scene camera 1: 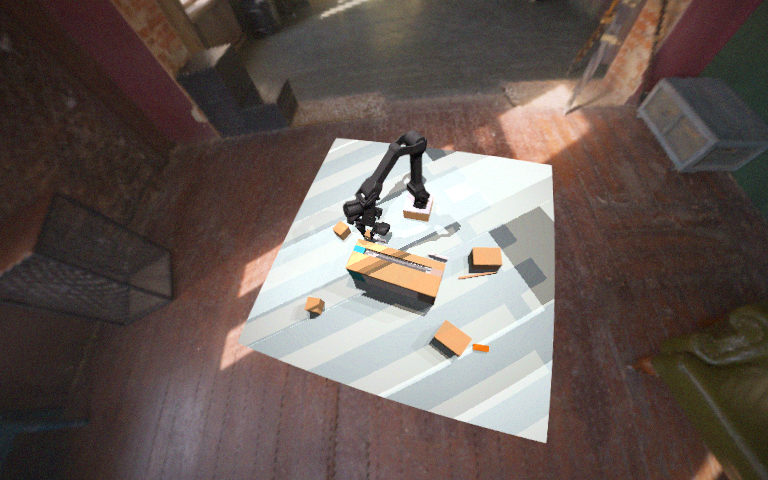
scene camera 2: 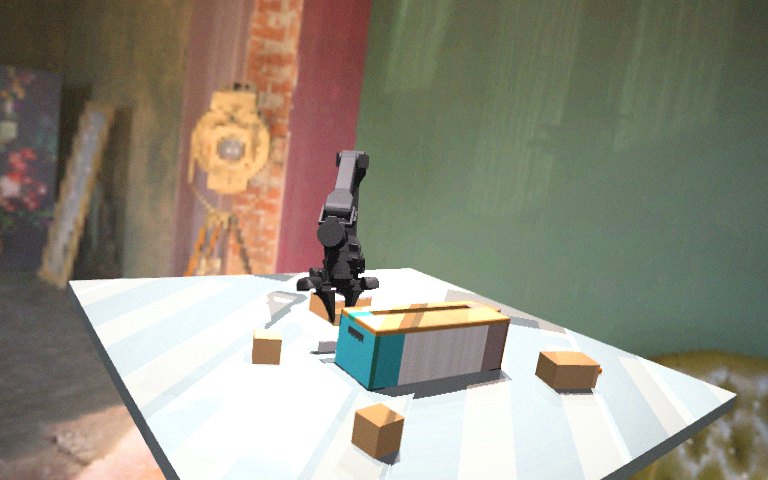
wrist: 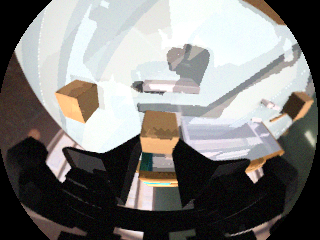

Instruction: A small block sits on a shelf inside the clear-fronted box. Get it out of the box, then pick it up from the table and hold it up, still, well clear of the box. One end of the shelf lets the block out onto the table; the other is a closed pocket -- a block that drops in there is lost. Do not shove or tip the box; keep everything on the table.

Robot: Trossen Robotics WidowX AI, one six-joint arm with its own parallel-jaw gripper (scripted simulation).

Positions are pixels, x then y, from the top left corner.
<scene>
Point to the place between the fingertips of my gripper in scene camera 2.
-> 340, 322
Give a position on a small tan block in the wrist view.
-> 159, 134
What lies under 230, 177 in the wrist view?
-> My gripper.
</scene>
